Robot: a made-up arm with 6 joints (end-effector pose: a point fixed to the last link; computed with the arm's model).
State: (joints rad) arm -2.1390 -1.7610 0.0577 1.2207 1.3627 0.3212
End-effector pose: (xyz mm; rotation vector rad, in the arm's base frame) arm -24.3 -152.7 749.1 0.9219 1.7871 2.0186
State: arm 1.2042 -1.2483 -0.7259 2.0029 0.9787 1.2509
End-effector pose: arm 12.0 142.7 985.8 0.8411 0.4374 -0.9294
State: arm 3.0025 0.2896 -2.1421 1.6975 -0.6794 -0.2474
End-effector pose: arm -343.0 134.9 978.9 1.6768 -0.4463 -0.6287
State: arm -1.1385 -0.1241 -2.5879 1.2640 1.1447 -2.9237
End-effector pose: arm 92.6 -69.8 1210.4 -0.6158 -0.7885 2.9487
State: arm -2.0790 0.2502 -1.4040 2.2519 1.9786 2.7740
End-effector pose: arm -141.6 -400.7 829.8 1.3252 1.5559 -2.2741
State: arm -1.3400 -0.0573 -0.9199 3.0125 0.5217 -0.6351
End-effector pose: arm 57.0 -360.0 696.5 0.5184 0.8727 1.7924
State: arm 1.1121 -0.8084 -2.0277 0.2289 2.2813 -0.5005
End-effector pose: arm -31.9 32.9 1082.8 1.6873 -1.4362 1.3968
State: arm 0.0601 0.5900 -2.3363 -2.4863 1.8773 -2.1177
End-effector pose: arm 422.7 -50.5 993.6 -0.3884 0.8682 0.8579
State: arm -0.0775 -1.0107 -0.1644 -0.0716 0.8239 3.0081
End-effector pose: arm 193.6 -15.9 667.8 -1.5660 -0.3947 -2.6252
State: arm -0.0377 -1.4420 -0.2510 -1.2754 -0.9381 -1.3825
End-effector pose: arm 60.0 61.6 820.0 0.4365 0.4086 -2.2105
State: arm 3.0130 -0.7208 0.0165 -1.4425 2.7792 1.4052
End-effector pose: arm -71.4 145.7 665.0 -0.0392 2.3496 -0.7800
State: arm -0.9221 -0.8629 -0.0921 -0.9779 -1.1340 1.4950
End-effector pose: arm 106.3 -64.0 742.4 -0.1239 2.9583 0.9088
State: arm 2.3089 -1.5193 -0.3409 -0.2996 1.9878 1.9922
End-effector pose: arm -50.2 121.4 746.1 0.3089 -1.7044 0.2445
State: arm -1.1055 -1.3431 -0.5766 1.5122 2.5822 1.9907
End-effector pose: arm 109.8 31.8 881.9 -0.2537 -0.0143 -1.7636
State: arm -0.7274 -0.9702 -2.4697 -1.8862 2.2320 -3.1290
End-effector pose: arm -340.4 140.3 1048.8 0.0027 -0.6219 0.5987
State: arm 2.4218 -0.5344 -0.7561 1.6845 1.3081 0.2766
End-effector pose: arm -279.3 160.4 819.3 1.0397 0.5008 0.5363
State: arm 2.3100 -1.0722 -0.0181 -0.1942 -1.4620 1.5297
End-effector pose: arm -64.6 68.4 774.0 2.1526 0.2317 -1.1385
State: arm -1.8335 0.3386 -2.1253 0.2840 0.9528 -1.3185
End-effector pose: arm -107.0 -437.5 924.9 -0.9922 -1.5455 0.2404
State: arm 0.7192 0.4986 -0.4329 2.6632 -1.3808 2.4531
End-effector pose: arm 107.3 64.0 563.0 0.7229 0.5367 1.2010
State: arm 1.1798 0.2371 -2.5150 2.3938 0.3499 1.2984
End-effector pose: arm 137.6 299.6 1122.8 0.7235 0.9477 -1.3787
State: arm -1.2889 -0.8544 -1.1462 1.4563 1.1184 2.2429
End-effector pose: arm 95.8 -151.9 1022.9 -0.3629 -0.1281 2.9001
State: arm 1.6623 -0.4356 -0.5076 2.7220 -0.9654 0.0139
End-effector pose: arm 27.2 176.7 694.5 -0.5777 -1.5386 -1.1368
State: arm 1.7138 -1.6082 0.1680 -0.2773 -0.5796 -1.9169
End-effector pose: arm -39.3 118.2 759.0 -0.3529 0.9540 -1.0856
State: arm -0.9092 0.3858 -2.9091 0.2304 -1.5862 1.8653
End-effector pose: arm 68.8 -113.4 1057.2 -1.3218 1.0026 -0.1655
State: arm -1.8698 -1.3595 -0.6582 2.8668 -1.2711 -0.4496
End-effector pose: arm -47.2 6.1 851.0 1.0805 -0.1419 1.2034
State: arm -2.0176 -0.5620 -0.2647 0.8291 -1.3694 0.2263
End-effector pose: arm -111.6 -118.8 761.6 2.3648 0.5658 -0.1611
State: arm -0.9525 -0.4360 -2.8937 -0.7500 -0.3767 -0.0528
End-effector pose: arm -99.7 214.0 1151.0 1.2188 0.6797 -1.4889
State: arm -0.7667 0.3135 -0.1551 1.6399 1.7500 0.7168
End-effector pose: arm 143.5 3.7 468.3 0.0130 1.0394 -2.2994
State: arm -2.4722 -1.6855 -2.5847 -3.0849 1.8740 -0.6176
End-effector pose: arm 441.3 401.8 648.9 1.0892 -1.2710 1.1294
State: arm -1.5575 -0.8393 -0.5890 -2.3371 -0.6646 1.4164
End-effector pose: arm 34.4 -155.1 784.6 -0.7824 -1.9398 0.4689
